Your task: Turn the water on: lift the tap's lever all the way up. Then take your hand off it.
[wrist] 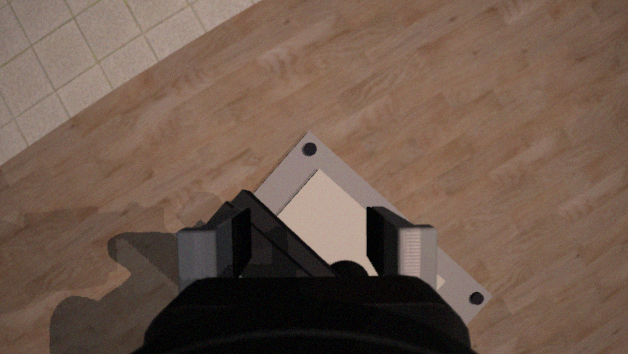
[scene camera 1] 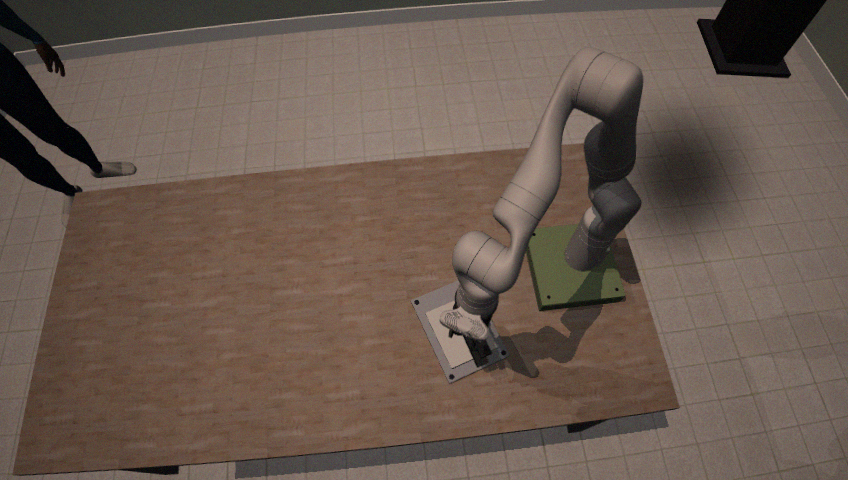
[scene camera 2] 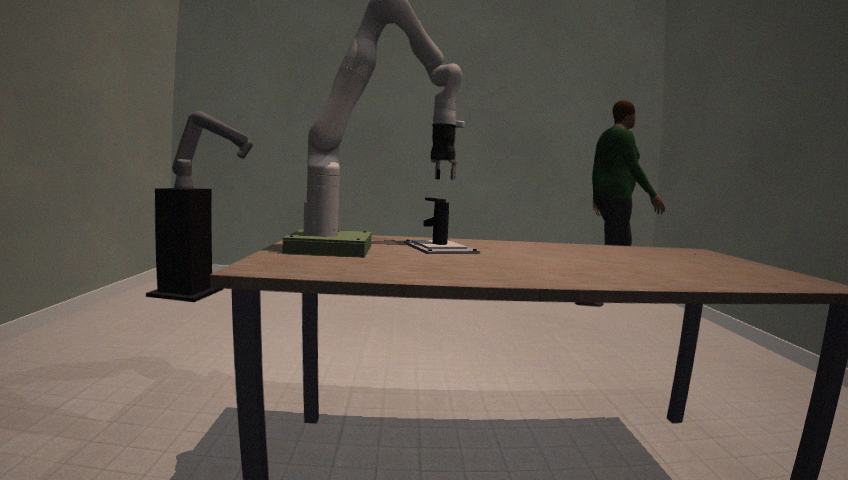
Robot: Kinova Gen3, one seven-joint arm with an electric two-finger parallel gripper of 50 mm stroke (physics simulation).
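The tap is a black upright post (scene camera 2: pixel 440 224) on a pale base plate (scene camera 1: pixel 434 340) (scene camera 2: pixel 470 251) (wrist: pixel 345 176). Its lever (scene camera 2: pixel 435 199) is a thin dark bar on top, pointing left and close to level in the second scene view; a short black spout (scene camera 2: pixel 428 221) sticks out below it. In the wrist view the dark tap top (wrist: pixel 285 240) lies below and partly behind the left finger. My gripper (scene camera 2: pixel 445 174) (wrist: pixel 308 232) is open and empty, pointing down above the tap, with a gap between fingertips and lever. The arm hides part of the tap in the first scene view.
The arm stands on a green base block (scene camera 1: pixel 574 291) (scene camera 2: pixel 324 246) on the wooden table (scene camera 1: pixel 208 297) (scene camera 2: pixel 535 273), close to the tap's plate. A person in green (scene camera 2: pixel 615 160) stands behind the table. A second arm on a black pedestal (scene camera 2: pixel 182 237) stands at the left.
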